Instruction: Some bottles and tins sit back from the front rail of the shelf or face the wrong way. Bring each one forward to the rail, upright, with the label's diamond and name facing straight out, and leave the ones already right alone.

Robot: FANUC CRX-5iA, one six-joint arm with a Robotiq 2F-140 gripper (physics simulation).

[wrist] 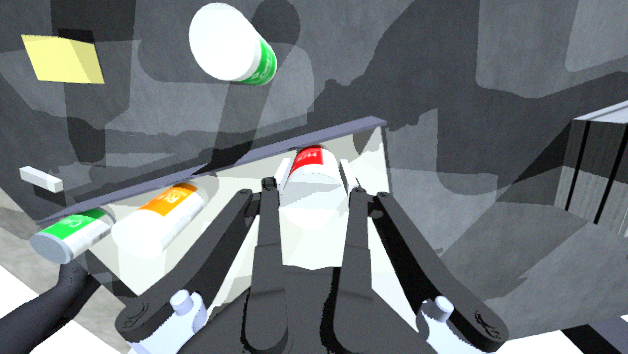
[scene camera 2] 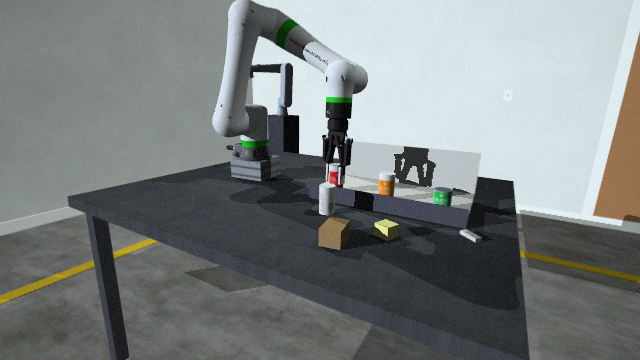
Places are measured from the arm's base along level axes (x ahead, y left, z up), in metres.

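Pixels of known places: gripper, between the fingertips: (scene camera 2: 334, 181); arm's base, origin of its link: (scene camera 2: 255, 157).
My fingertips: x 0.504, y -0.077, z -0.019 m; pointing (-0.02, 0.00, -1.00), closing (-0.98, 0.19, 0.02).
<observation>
For each thing: its top centre in the pictures, then the offset to it from my fingertips. "spot": a spot on its surface instead. Level surfaces: height alone.
- red-labelled white bottle, a spot on its surface: (wrist: 311, 159) (scene camera 2: 331, 174) spot: 0.000 m ahead, 0.024 m right, 0.032 m up
- orange-labelled bottle, centre of its top: (wrist: 137, 241) (scene camera 2: 387, 173) 0.197 m ahead, 0.024 m left, 0.060 m up
- green tin, centre of its top: (wrist: 50, 250) (scene camera 2: 443, 189) 0.382 m ahead, 0.041 m left, 0.034 m up
- brown block, centre of its top: (scene camera 2: 335, 223) 0.194 m ahead, 0.301 m right, 0.022 m down
- yellow block, centre of its top: (wrist: 47, 59) (scene camera 2: 386, 223) 0.292 m ahead, 0.182 m right, 0.034 m down
- small white block, centre of its top: (wrist: 37, 180) (scene camera 2: 471, 233) 0.490 m ahead, 0.040 m right, 0.060 m down
- table, height of its surface: 0.072 m down
- shelf's back panel, a spot on its surface: (scene camera 2: 370, 162) spot: 0.013 m ahead, 0.267 m left, 0.036 m up
My gripper (scene camera 2: 335, 177) (wrist: 315, 169) points down and is shut on the red-labelled white bottle (scene camera 2: 334, 179) (wrist: 311, 159). The bottle is upright, close behind the front rail (scene camera 2: 415, 210) (wrist: 350, 128), at the shelf's end nearest the robot base; its red label faces the rail side. Whether its base touches the shelf is hard to tell. An orange-labelled bottle (scene camera 2: 386, 185) (wrist: 162, 217) stands mid-shelf and a green tin (scene camera 2: 442, 197) (wrist: 75, 233) towards the far end, both labels facing out. A white bottle (scene camera 2: 326, 200) (wrist: 225, 42) with a green label stands on the table outside the rail.
A brown block (scene camera 2: 334, 234), a yellow block (scene camera 2: 386, 230) (wrist: 62, 60) and a small white block (scene camera 2: 470, 235) (wrist: 41, 179) lie on the table (scene camera 2: 210, 220) before the shelf. The shelf's back panel (scene camera 2: 370, 162) rises behind the bottles. The robot's base block (scene camera 2: 250, 169) (wrist: 595, 170) is off to one side.
</observation>
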